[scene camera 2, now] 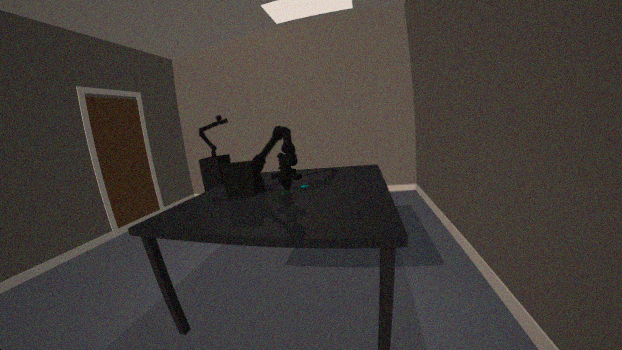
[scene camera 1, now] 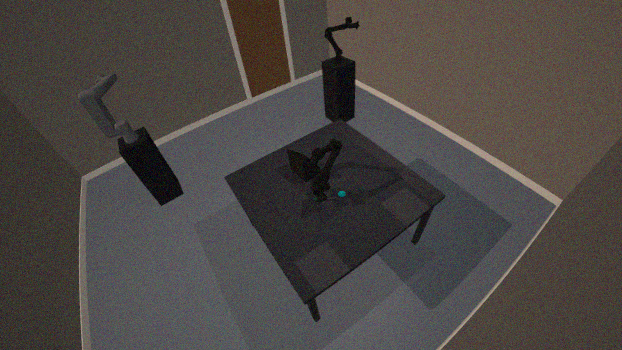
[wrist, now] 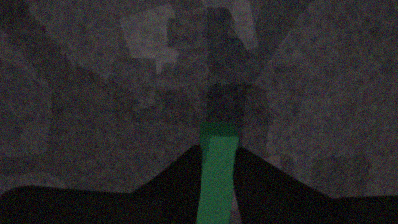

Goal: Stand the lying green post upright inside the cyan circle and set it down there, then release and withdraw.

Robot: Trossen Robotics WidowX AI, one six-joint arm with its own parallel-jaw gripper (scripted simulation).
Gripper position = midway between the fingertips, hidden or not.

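With my gripper (wrist: 216, 154) I am holding a green post.
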